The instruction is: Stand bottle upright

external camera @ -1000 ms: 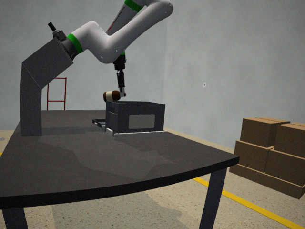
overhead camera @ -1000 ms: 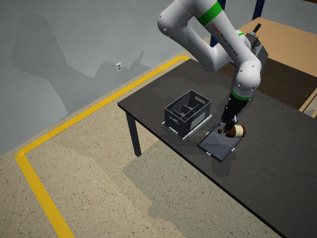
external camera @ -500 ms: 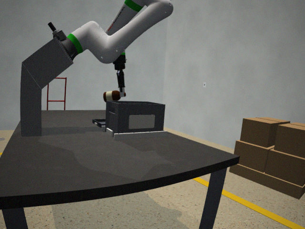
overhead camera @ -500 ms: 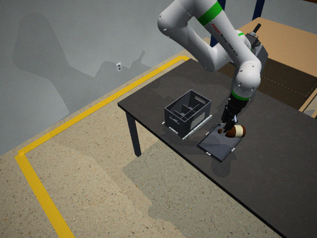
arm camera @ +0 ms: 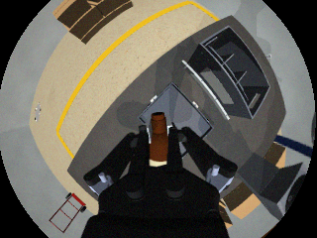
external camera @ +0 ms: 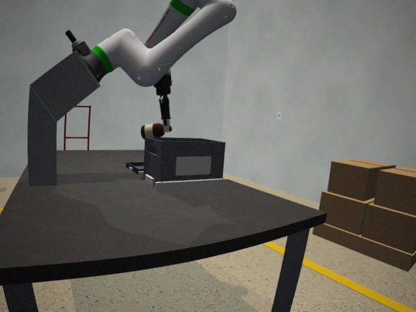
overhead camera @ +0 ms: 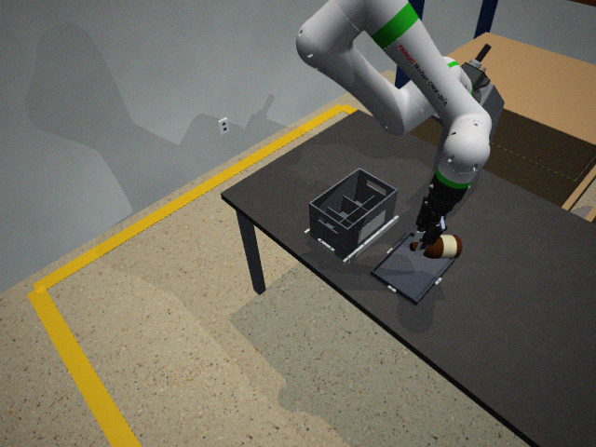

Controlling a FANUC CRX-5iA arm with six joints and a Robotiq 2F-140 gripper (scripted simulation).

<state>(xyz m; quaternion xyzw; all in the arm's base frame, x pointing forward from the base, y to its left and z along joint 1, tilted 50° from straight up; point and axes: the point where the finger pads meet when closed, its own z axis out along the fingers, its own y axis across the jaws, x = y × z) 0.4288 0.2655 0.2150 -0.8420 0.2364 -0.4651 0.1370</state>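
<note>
The brown bottle lies 5 cm behind my hand, 3 cm below it and 2 cm to the left of it. Also, from my hand: dark crate: 32 cm to the right, 14 cm below, 1 cm ahead; then dark tray: 21 cm below, 6 cm behind, 4 cm to the right.
</note>
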